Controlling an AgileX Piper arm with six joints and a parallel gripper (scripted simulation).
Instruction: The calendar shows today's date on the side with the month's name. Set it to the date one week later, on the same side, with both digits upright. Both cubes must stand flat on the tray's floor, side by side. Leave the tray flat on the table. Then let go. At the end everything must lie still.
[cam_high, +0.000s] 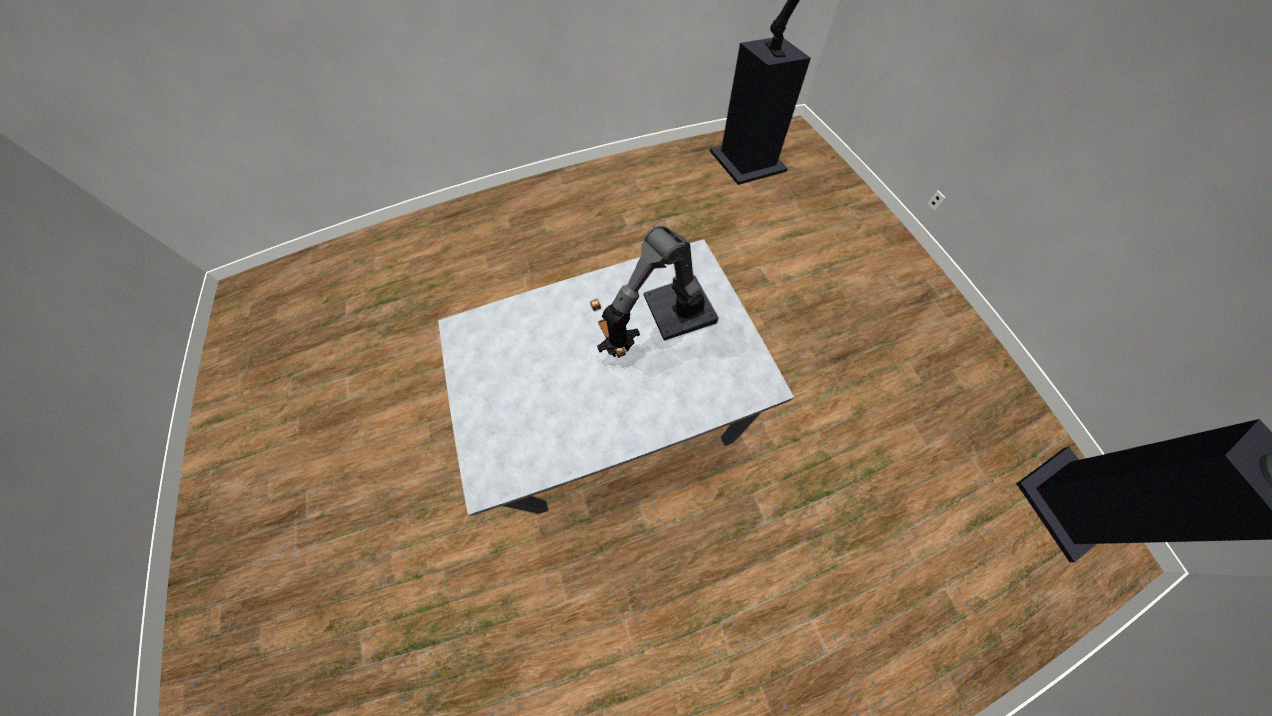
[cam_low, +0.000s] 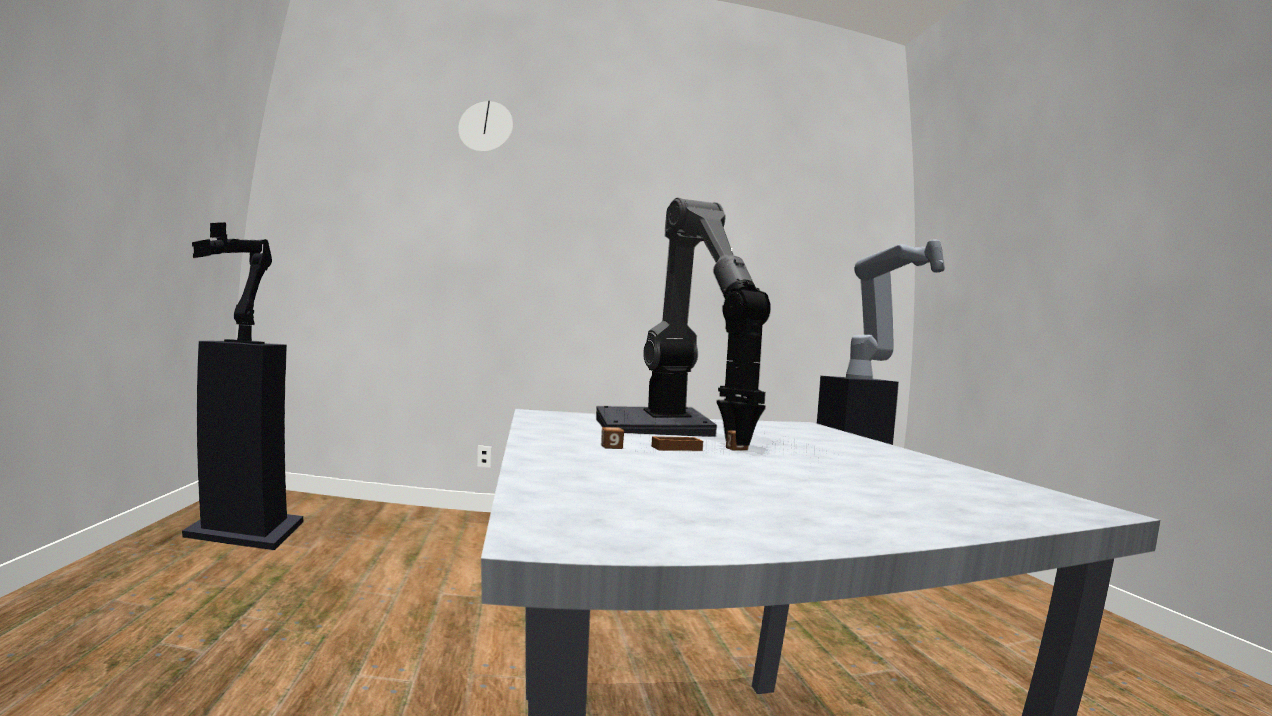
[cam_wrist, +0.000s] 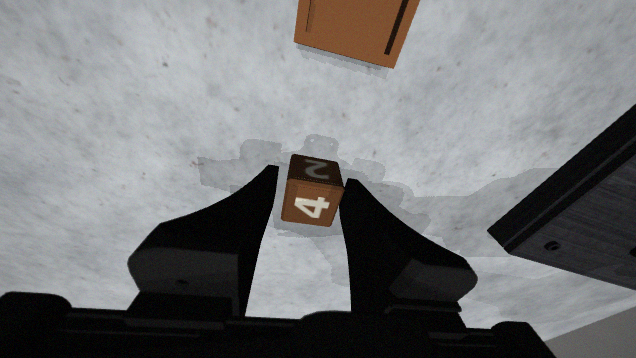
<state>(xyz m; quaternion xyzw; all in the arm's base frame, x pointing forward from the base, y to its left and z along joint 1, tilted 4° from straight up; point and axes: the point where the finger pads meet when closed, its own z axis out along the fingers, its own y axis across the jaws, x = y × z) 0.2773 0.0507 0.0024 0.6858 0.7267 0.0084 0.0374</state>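
Right now my hand is right at the brown cube. Round my hand: tray (1 cm ahead, 11 cm to the right, 1 cm below).
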